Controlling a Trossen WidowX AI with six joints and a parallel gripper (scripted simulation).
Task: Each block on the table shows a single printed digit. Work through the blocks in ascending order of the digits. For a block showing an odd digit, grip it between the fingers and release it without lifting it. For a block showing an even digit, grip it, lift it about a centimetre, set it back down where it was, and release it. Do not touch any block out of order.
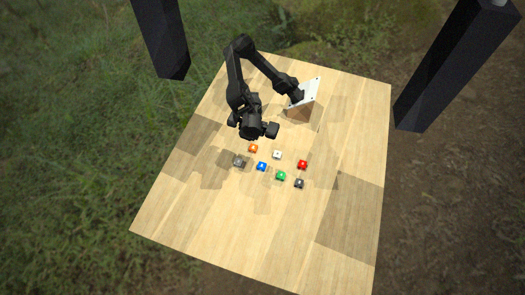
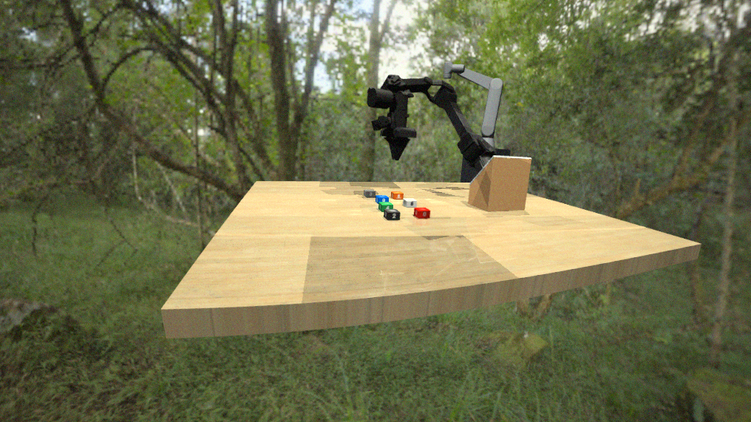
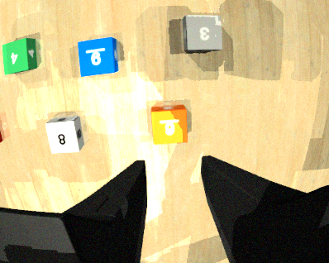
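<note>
Now: the orange block 2 cm behind my gripper tip and 12 cm below it. Round my gripper tip: blue block (6 cm ahead, 5 cm to the left, 12 cm below); then white block (10 cm to the left, 12 cm below); then grey block (6 cm ahead, 5 cm to the right, 12 cm below).
</note>
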